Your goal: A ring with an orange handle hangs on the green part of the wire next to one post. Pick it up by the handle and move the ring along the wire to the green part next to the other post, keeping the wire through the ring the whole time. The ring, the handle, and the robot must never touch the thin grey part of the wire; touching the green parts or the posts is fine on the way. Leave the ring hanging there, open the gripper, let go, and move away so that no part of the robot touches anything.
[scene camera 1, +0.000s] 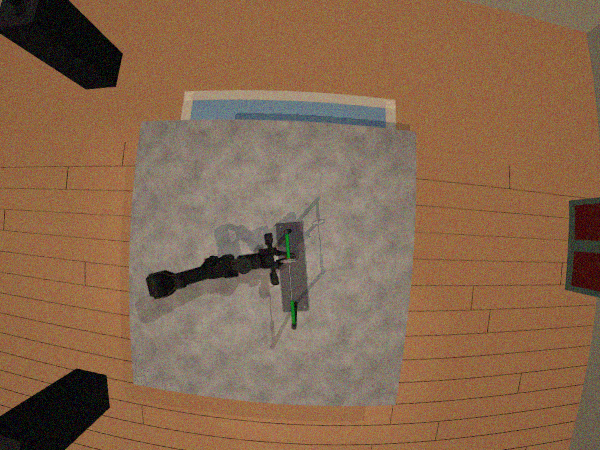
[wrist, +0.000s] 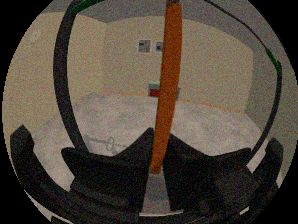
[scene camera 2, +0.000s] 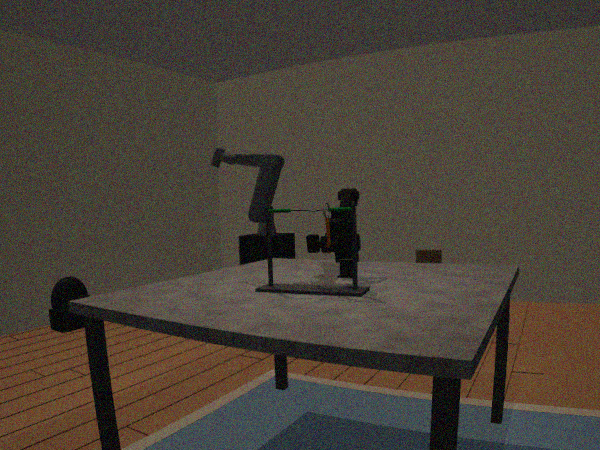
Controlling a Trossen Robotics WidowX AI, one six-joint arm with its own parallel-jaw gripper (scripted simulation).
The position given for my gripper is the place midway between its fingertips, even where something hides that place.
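My gripper [scene camera 2: 326,249], visible too in scene camera 1 [scene camera 1: 294,255] and the wrist view [wrist: 155,132]. Gripper holding a ring.
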